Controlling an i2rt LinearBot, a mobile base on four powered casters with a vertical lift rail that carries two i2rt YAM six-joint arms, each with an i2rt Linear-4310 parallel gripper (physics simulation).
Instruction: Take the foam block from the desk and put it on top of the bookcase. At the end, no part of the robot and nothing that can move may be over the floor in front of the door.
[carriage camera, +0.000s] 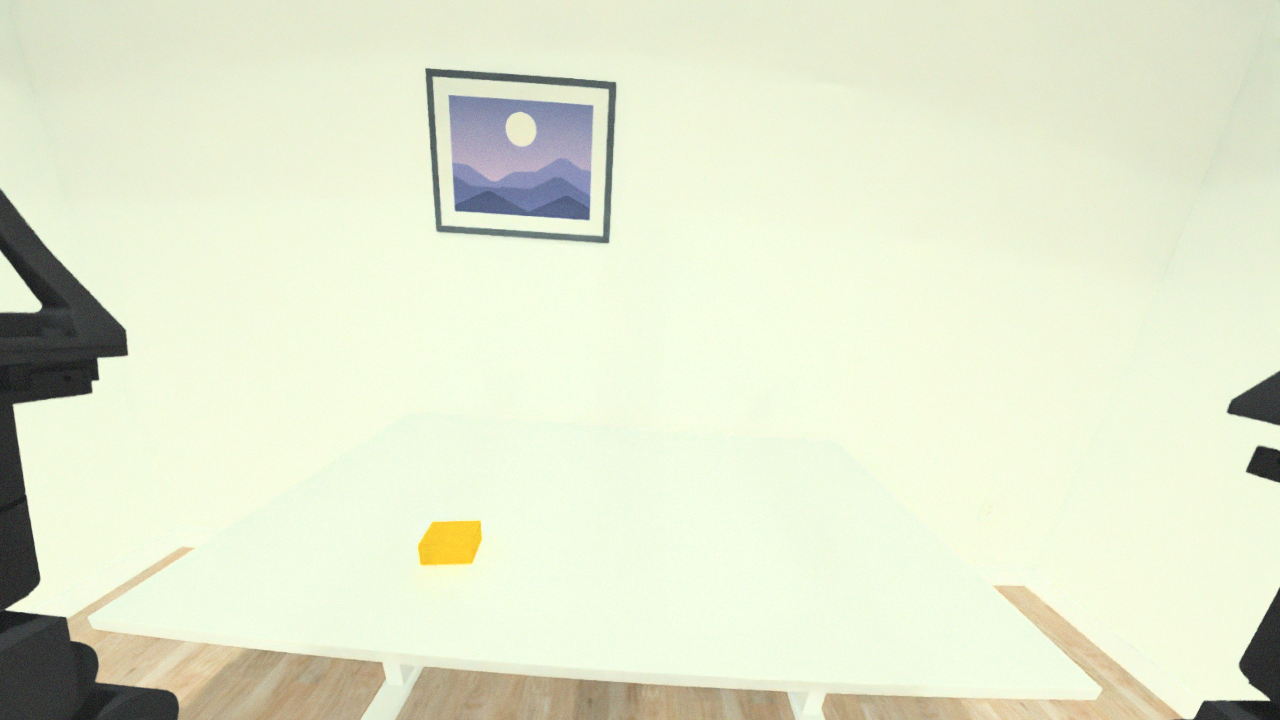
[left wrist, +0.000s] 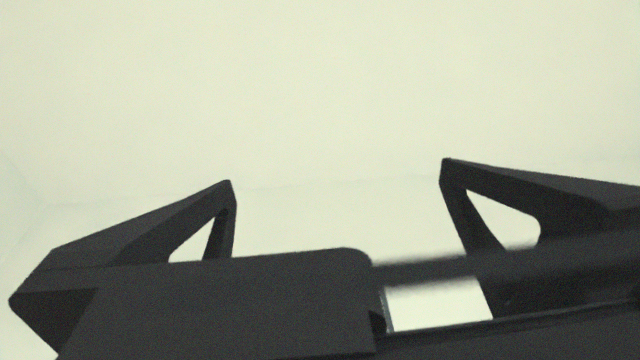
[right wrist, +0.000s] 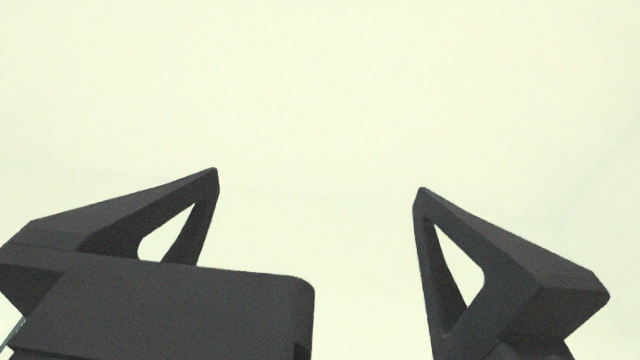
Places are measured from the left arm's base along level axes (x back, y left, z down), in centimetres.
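Pixels of known places: left gripper, fingertip midpoint: (left wrist: 337, 181); right gripper, fingertip midpoint: (right wrist: 317, 188).
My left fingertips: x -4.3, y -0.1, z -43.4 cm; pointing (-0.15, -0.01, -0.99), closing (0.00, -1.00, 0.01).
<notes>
Behind a point stands the place of what it marks.
The yellow foam block (carriage camera: 450, 543) {x -40.8, y -0.5, z 9.8 cm} lies flat on the white desk (carriage camera: 680, 573) {x -42.3, y -43.0, z 14.3 cm}, left of its middle and nearer the front edge than the back, in the carriage view. My left gripper (left wrist: 337, 181) {x -4.3, y -0.1, z -43.4 cm} is open with its fingers wide apart and empty; in the carriage view part of it shows at the left edge. My right gripper (right wrist: 317, 188) {x -2.1, y -66.3, z -43.9 cm} is open and empty; a small part of it shows at the right edge of the carriage view. Both grippers are apart from the block and point towards bare wall and ceiling. The bookcase and the door do not show in these views.
A framed picture (carriage camera: 522, 227) {x -104.5, y 7.3, z -50.4 cm} hangs on the back wall above the desk. White side walls stand to the left and right of the desk. The desk's front edge runs across the lower carriage view, with white legs and wooden floor (carriage camera: 295, 682) {x -58.9, y 64.6, z 86.3 cm} below it.
</notes>
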